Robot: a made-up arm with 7 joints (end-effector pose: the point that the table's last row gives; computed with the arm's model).
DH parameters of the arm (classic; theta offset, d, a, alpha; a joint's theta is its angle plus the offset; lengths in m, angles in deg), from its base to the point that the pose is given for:
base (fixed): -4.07 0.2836 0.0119 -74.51
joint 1: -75.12 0.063 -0.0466 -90
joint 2: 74 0.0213 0.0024 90
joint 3: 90 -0.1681 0.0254 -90
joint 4: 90 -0.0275 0.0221 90
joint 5: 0 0.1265 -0.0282 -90
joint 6: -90 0.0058 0.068 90
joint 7: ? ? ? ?
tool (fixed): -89.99 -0.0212 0 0
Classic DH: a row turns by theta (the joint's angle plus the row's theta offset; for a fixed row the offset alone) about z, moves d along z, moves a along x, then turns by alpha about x.
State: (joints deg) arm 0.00 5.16 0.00 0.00 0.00 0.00 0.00
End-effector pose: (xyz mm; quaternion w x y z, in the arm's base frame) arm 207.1 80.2 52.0 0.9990 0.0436 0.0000 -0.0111
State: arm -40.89 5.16 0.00 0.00 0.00 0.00 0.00
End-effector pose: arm 319.8 22.8 229.7 0.9361 0.0207 -0.3398 -0.0890
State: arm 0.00 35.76 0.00 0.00 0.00 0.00 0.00
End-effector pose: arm 213.2 154.8 75.9 0.9517 0.2975 -0.0001 -0.0760
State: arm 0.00 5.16 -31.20 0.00 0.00 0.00 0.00
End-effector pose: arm 171.3 -35.5 50.4 0.9622 -0.0245 0.0121 -0.2710
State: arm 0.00 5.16 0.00 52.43 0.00 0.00 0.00
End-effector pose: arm 105.6 95.2 -92.6 0.8962 0.0441 0.4413 0.0093
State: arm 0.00 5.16 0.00 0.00 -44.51 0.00 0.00
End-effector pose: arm 200.5 104.9 26.1 0.9416 -0.3262 0.0000 0.0833
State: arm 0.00 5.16 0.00 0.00 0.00 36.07 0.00
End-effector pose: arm 189.8 84.3 9.5 0.9499 0.0450 0.3093 0.0029
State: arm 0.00 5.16 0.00 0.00 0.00 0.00 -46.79
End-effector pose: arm 218.3 70.6 48.3 0.9169 -0.0581 0.0179 -0.3946
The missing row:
joint 7: 90 0.0338 0.0184 -14.33
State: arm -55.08 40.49 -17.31 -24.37 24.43 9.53 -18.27
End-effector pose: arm 269.8 -9.8 313.9 0.6717 0.5269 -0.4581 -0.2478
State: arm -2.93 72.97 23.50 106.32 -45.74 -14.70 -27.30
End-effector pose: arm -19.2 424.8 168.4 0.8056 0.1466 0.2056 0.5359
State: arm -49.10 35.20 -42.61 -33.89 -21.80 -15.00 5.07
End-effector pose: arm 209.2 -34.9 268.1 0.6979 -0.0478 -0.5210 -0.4891
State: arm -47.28 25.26 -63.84 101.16 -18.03 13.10 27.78
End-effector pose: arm 253.5 198.1 6.9 0.6447 0.6588 0.3717 0.1105
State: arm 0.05 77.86 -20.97 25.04 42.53 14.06 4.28
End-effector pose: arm 170.6 287.5 59.6 0.4077 0.8467 0.2771 -0.2003
